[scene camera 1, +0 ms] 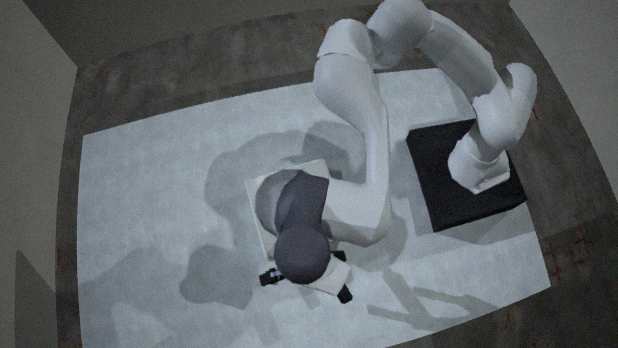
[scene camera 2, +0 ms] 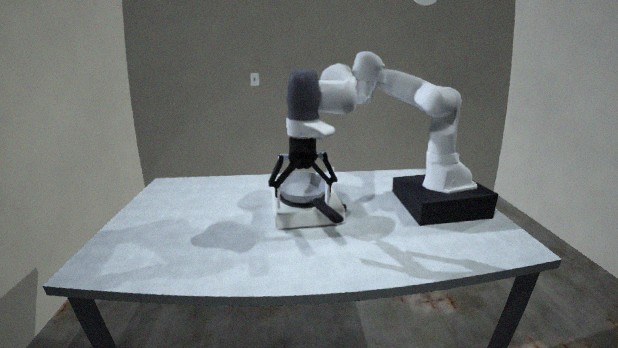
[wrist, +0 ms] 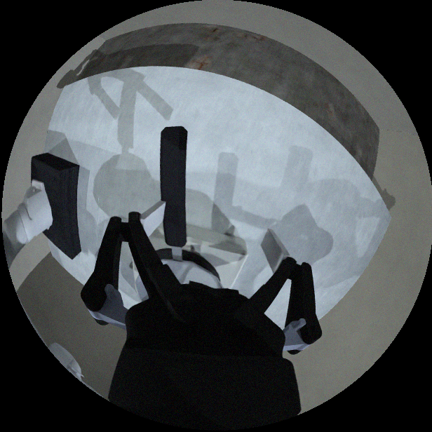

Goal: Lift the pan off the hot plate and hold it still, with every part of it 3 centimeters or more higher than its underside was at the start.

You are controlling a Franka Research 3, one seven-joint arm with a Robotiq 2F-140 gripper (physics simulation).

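The pan (scene camera 1: 266, 201) (scene camera 2: 301, 189) (wrist: 194, 272) is a round grey dish with a dark base, over the white hot plate (scene camera 1: 320, 168) (scene camera 2: 295, 220) (wrist: 236, 254). Its black handle (scene camera 2: 327, 210) (wrist: 174, 185) points toward the front right in scene camera 2. My gripper (scene camera 2: 303, 194) (wrist: 215, 224) is open and points down, with its fingertips low on either side of the pan in that view. In the wrist view one fingertip is close beside the handle; contact is unclear. The arm hides much of the pan in scene camera 1.
The arm's black base block (scene camera 1: 425, 182) (scene camera 2: 457, 210) (wrist: 62, 205) stands to the right of the hot plate in both scene views. The forearm reaches over the table (scene camera 1: 150, 165) (scene camera 2: 200, 280) (wrist: 240, 115) from there. Arm shadows fall across the table top.
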